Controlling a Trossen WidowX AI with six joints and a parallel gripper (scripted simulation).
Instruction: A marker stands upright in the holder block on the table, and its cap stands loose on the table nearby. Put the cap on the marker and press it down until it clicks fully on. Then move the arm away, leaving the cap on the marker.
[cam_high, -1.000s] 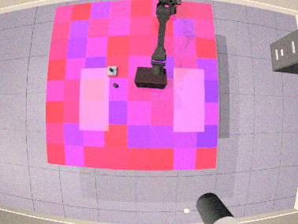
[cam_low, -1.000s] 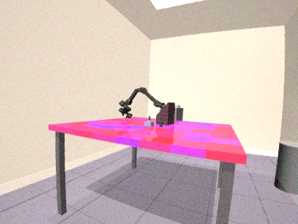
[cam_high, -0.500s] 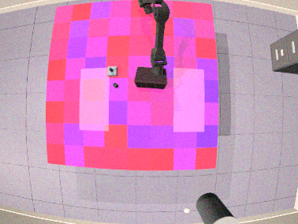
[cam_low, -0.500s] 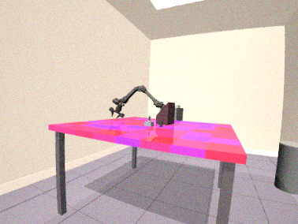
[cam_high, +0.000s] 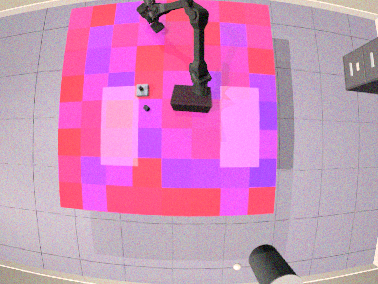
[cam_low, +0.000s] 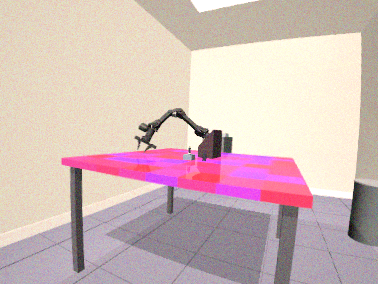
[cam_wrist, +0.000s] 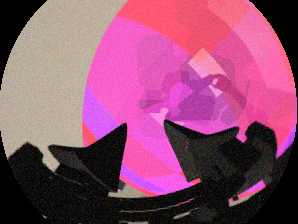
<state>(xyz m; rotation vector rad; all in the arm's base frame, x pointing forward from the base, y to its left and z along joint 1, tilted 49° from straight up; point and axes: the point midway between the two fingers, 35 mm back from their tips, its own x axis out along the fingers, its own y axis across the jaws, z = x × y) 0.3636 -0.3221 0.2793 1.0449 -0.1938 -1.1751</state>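
Now: the dark marker cap 53 cm to the left of my gripper tip, 10 cm behind it and 1 cm above it.
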